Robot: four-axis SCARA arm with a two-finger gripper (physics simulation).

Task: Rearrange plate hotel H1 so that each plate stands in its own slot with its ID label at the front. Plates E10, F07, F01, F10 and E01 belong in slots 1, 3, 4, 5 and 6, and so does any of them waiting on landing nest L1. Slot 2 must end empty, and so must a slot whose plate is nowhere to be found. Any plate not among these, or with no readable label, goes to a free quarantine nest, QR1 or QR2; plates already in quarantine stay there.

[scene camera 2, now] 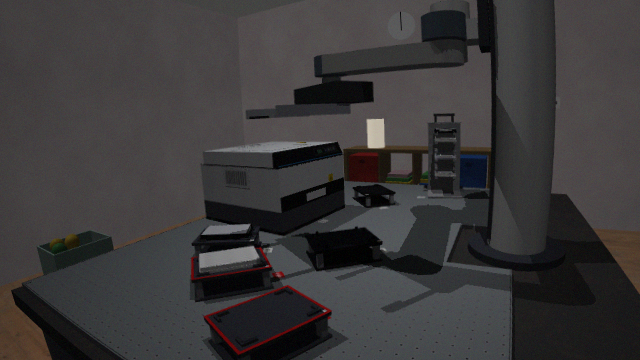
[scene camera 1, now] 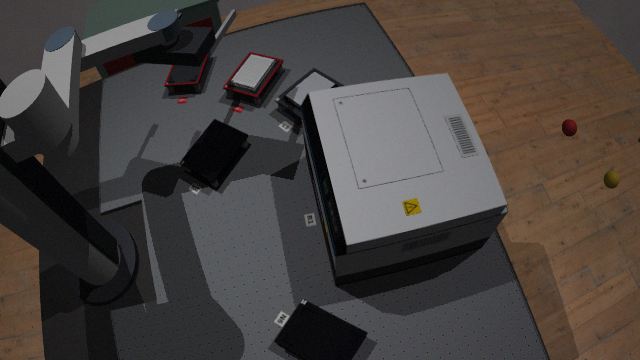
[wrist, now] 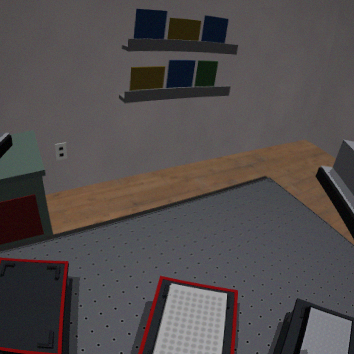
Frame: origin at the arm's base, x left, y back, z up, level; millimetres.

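Seen in the pictures: gripper, fingertip midpoint: (scene camera 2: pixel 259 113) (scene camera 1: pixel 204 11) (wrist: pixel 166 135); arm's base, origin of the base link: (scene camera 2: pixel 515 251) (scene camera 1: pixel 102 262).
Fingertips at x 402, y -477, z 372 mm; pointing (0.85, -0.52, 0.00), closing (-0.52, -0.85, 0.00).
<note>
Pixels of each thing's top centre, then the offset from my fingertips to it.
- white well plate, middle of its top: (wrist: pixel 193 324) (scene camera 2: pixel 228 256) (scene camera 1: pixel 252 70) dy -90, dx +33, dz -295 mm
- red-rimmed nest, middle of its top: (wrist: pixel 22 299) (scene camera 2: pixel 266 311) (scene camera 1: pixel 187 65) dy +109, dx +161, dz -303 mm
- pale plate, middle of its top: (wrist: pixel 325 345) (scene camera 1: pixel 310 89) (scene camera 2: pixel 226 229) dy -228, dx -106, dz -295 mm
- large white instrument, middle of its top: (scene camera 1: pixel 407 144) (scene camera 2: pixel 271 146) dy -332, dx -470, dz -108 mm
- empty black nest, middle of its top: (scene camera 2: pixel 342 234) (scene camera 1: pixel 212 146) dy +68, dx -199, dz -299 mm
Hotel H1 (scene camera 2: pixel 431 155) is a grey tower at the back in scene camera 2; its slot contents and labels are too small to read. A white well plate (scene camera 1: pixel 255 71) (scene camera 2: pixel 230 259) (wrist: pixel 192 320) lies on a red-rimmed nest. The other red-rimmed nest (scene camera 1: pixel 188 76) (scene camera 2: pixel 267 320) (wrist: pixel 31 305) is empty. A pale plate (scene camera 1: pixel 312 87) (scene camera 2: pixel 226 230) (wrist: pixel 327 332) lies on a dark nest near the instrument; its label is unreadable. My gripper (scene camera 2: pixel 280 113) (wrist: pixel 166 135) is open and empty, high above the bench, over the quarantine-nest side in scene camera 1.
A large white instrument (scene camera 1: pixel 390 145) (scene camera 2: pixel 245 185) stands beside the nests. An empty black nest (scene camera 1: pixel 216 150) (scene camera 2: pixel 344 240) stands between it and the arm's column (scene camera 2: pixel 522 125). Another black nest (scene camera 1: pixel 322 331) (scene camera 2: pixel 374 190) stands beyond the instrument. A green cabinet (wrist: pixel 20 155) stands past the bench edge.
</note>
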